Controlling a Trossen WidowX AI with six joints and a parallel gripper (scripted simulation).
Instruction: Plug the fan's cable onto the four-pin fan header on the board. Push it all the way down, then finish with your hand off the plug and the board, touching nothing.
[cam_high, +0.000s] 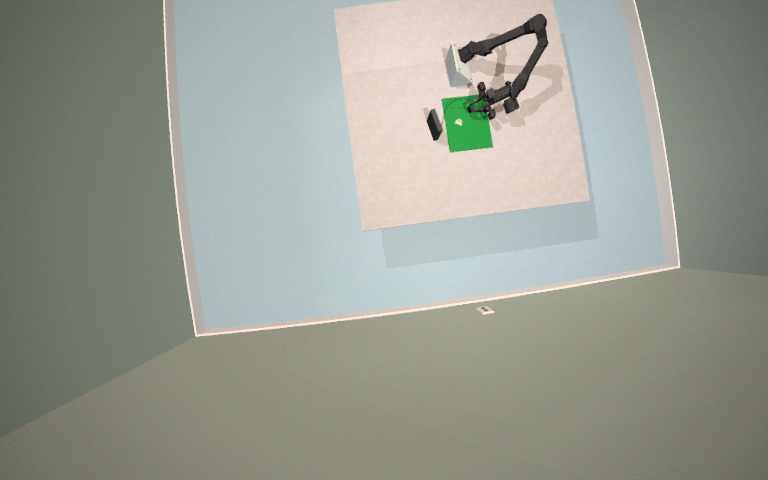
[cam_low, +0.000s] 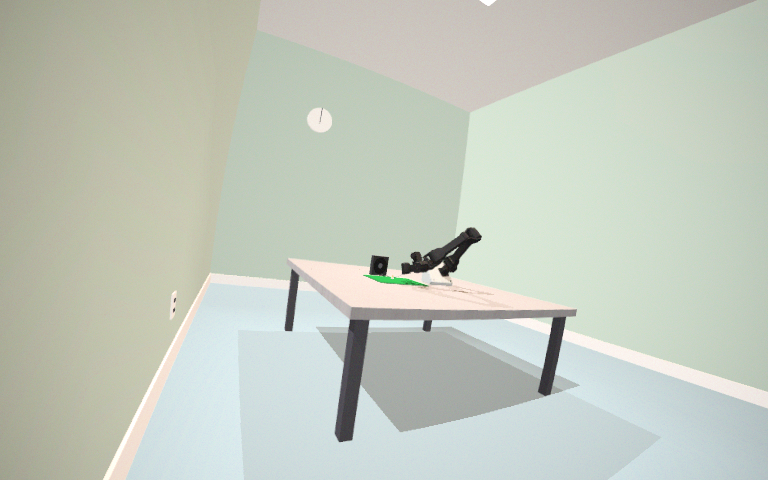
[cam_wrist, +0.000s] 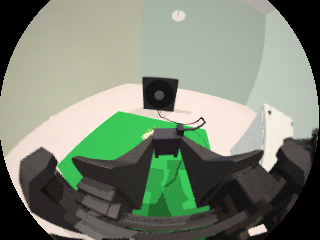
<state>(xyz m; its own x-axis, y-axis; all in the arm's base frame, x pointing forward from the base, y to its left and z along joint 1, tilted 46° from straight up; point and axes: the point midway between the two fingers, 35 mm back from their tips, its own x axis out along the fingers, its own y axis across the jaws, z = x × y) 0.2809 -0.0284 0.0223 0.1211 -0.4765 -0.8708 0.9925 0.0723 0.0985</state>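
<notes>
Right now my gripper tip is 5 cm short of the green board, 1 cm to the left of it and 8 cm above it. The rest, counted from my gripper tip: dark plug 1 cm below; then black fan 4 cm ahead, 20 cm to the right, 1 cm below; then pale fan header 3 cm ahead, 6 cm to the right, 7 cm below.
</notes>
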